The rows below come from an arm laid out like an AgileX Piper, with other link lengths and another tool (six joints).
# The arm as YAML. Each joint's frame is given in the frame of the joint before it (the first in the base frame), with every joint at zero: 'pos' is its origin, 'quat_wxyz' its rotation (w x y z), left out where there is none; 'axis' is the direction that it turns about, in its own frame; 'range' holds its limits. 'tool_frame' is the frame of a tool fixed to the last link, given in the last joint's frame.
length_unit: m
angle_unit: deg
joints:
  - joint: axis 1
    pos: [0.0, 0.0, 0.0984]
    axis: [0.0, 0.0, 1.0]
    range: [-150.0, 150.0]
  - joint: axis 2
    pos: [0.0, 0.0, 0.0]
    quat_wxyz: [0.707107, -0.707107, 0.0, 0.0]
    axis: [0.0, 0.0, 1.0]
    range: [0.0, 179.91]
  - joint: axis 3
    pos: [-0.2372, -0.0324, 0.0]
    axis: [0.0, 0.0, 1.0]
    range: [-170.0, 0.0]
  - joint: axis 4
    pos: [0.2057, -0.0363, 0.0]
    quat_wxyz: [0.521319, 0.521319, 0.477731, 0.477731]
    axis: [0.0, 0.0, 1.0]
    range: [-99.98, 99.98]
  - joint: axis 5
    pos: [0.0, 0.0, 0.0]
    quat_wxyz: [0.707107, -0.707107, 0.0, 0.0]
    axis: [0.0, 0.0, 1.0]
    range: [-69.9, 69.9]
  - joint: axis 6
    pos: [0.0, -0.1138, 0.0]
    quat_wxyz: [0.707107, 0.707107, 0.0, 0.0]
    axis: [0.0, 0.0, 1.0]
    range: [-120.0, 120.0]
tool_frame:
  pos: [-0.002, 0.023, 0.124]
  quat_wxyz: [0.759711, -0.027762, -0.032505, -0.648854]
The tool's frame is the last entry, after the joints.
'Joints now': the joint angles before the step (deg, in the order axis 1, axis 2, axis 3, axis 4, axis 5, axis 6). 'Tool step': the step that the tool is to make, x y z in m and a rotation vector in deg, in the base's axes. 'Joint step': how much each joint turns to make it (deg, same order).
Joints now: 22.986 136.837 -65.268 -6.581 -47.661 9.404
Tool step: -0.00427 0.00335 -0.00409 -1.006 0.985 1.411
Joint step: 0.000 -0.266 -0.002 -1.763 1.545 0.371
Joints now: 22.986 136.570 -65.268 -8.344 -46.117 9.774
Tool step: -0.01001 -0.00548 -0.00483 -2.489 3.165 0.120
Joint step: 0.000 -2.915 2.302 -0.287 4.585 -0.349
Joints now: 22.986 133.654 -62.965 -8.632 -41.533 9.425
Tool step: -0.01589 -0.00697 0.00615 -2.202 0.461 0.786
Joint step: 0.001 -4.378 5.190 0.001 0.673 -1.950
